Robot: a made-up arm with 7 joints.
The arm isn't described. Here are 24 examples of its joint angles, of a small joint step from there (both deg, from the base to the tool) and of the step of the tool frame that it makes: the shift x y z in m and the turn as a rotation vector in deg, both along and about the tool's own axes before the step.
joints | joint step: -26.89 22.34 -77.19 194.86 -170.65 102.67 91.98 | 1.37 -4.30 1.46 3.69 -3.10 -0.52 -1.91
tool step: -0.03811 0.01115 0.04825 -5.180 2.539 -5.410
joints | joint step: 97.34 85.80 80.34 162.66 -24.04 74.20 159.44 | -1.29 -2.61 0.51 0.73 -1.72 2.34 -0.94
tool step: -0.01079 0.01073 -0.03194 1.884 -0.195 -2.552
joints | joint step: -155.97 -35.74 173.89 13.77 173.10 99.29 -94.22 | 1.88 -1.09 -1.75 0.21 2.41 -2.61 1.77
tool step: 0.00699 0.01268 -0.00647 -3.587 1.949 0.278
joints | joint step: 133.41 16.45 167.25 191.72 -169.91 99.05 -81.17 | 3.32 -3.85 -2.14 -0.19 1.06 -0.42 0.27
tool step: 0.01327 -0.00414 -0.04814 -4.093 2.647 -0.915
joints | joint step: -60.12 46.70 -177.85 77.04 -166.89 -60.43 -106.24 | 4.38 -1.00 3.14 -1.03 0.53 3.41 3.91
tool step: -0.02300 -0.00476 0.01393 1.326 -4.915 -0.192
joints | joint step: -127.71 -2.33 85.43 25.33 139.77 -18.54 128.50 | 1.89 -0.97 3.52 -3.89 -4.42 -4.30 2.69
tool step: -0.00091 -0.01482 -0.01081 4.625 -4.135 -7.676
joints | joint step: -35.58 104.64 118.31 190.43 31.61 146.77 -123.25 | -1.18 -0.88 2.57 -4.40 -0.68 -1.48 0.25
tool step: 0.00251 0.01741 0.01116 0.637 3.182 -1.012
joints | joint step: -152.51 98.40 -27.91 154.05 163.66 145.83 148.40 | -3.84 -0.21 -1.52 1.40 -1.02 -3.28 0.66
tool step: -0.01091 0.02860 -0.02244 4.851 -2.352 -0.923
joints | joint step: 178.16 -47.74 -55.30 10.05 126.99 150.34 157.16 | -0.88 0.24 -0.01 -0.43 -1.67 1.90 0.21
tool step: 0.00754 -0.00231 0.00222 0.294 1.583 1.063
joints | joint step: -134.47 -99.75 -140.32 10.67 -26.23 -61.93 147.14 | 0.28 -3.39 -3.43 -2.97 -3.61 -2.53 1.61
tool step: 0.02489 0.00642 -0.00601 -2.436 0.826 5.122
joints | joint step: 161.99 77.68 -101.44 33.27 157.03 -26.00 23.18 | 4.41 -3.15 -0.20 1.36 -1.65 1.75 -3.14
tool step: -0.01798 0.00040 -0.00711 -4.015 -6.767 -3.893
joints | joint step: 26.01 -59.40 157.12 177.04 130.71 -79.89 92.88 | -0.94 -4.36 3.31 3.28 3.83 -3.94 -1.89
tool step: 0.04471 -0.01890 0.00139 4.255 6.662 -2.319
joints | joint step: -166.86 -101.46 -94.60 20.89 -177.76 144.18 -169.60 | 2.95 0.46 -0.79 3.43 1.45 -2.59 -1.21
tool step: -0.02116 0.01499 -0.00166 -0.877 -1.819 -3.846
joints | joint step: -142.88 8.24 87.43 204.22 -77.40 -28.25 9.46 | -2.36 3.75 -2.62 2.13 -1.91 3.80 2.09
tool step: -0.03297 0.00520 -0.00495 0.442 -4.761 -6.184
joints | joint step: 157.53 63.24 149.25 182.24 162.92 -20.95 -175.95 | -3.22 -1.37 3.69 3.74 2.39 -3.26 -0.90
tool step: 0.02616 -0.04346 -0.01337 3.597 1.111 2.850
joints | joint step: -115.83 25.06 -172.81 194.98 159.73 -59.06 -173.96 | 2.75 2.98 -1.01 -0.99 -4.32 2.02 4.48
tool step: 0.02780 0.02589 -0.00873 -3.134 4.005 4.451
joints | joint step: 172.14 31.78 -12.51 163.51 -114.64 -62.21 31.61 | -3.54 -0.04 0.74 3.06 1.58 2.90 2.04
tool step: -0.02151 0.01291 -0.01271 -3.838 -4.842 0.639
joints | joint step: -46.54 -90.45 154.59 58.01 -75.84 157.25 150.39 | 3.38 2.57 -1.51 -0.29 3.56 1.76 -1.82
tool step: 0.01397 0.01439 0.02780 -5.566 0.151 -2.862
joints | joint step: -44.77 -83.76 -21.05 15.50 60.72 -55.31 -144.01 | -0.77 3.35 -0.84 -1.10 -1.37 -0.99 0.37
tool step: 0.00679 -0.00538 0.00404 0.885 -1.706 -3.862
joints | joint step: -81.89 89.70 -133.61 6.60 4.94 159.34 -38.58 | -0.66 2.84 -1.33 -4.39 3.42 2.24 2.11
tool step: 0.01502 -0.00677 0.01645 6.298 -1.213 -1.200
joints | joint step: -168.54 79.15 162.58 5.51 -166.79 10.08 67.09 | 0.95 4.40 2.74 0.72 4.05 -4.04 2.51
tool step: 0.01636 0.00753 -0.01363 -1.089 3.139 4.390
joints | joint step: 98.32 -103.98 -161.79 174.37 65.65 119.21 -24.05 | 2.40 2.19 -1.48 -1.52 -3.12 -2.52 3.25
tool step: 0.01157 0.00351 0.01964 -4.925 -1.948 4.883
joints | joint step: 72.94 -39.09 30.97 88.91 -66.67 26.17 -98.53 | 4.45 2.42 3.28 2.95 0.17 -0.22 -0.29
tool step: -0.01062 0.03429 -0.02523 -7.613 0.996 2.923
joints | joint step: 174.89 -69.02 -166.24 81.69 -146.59 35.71 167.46 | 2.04 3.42 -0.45 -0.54 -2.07 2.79 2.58
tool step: 0.02905 -0.02043 -0.00719 2.800 5.451 -0.461
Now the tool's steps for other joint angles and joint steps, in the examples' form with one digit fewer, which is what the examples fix.
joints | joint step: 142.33 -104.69 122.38 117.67 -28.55 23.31 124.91 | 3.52 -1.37 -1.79 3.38 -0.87 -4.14 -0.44
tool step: -0.0201 -0.0443 -0.0492 9.87 -0.75 -3.61
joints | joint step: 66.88 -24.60 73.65 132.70 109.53 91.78 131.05 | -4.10 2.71 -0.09 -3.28 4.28 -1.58 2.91
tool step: -0.0010 -0.0359 -0.0657 3.34 -7.70 6.45
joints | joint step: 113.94 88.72 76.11 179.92 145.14 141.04 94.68 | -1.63 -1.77 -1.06 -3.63 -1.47 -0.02 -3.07
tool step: 0.0148 -0.0134 0.0024 0.60 0.09 0.22
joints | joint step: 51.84 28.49 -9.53 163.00 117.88 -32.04 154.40 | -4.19 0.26 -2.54 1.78 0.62 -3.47 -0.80
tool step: -0.0486 0.0151 -0.0019 -1.76 -7.62 -3.31
